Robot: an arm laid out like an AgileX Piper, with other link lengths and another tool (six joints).
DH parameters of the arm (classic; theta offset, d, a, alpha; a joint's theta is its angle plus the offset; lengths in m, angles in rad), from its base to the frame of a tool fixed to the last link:
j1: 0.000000 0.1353 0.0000 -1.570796
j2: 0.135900 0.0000 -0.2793 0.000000
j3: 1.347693 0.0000 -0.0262 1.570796
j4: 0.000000 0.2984 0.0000 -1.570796
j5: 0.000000 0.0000 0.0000 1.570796
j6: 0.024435 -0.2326 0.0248 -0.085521
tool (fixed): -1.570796 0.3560 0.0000 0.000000
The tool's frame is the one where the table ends.
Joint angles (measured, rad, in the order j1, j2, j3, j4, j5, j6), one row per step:
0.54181, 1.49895, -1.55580, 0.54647, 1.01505, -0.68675
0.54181, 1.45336, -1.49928, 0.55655, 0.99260, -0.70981
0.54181, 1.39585, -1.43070, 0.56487, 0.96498, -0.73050
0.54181, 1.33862, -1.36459, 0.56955, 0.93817, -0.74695
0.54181, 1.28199, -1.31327, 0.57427, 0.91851, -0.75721
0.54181, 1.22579, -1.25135, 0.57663, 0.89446, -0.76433
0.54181, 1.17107, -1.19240, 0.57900, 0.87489, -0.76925
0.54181, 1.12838, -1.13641, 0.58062, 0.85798, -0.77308
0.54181, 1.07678, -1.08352, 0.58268, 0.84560, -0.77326
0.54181, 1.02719, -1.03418, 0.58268, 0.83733, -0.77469
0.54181, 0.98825, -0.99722, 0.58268, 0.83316, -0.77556
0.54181, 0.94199, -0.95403, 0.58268, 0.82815, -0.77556
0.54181, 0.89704, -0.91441, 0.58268, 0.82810, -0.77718
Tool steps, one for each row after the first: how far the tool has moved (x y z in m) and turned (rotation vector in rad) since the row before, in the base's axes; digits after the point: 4 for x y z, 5 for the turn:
-0.0090, -0.0055, -0.0020, 0.00695, -0.01727, 0.00444
-0.0112, -0.0071, -0.0026, 0.00834, -0.02002, -0.00056
-0.0110, -0.0073, -0.0029, 0.00696, -0.02024, -0.00366
-0.0112, -0.0071, 0.0009, 0.01271, -0.02303, -0.00387
-0.0107, -0.0071, -0.0036, 0.00813, -0.01554, -0.00856
-0.0107, -0.0070, -0.0040, 0.00742, -0.01216, -0.00754
-0.0083, -0.0055, -0.0071, 0.00112, -0.00218, -0.00687
-0.0104, -0.0065, -0.0044, 0.00690, -0.00650, -0.00648
-0.0101, -0.0064, -0.0047, 0.00347, -0.00695, -0.00373
-0.0079, -0.0050, -0.0036, 0.00264, -0.00520, -0.00180
-0.0092, -0.0057, -0.0045, 0.00397, -0.00608, -0.00274
-0.0092, -0.0056, -0.0043, 0.00209, -0.00578, 0.00085

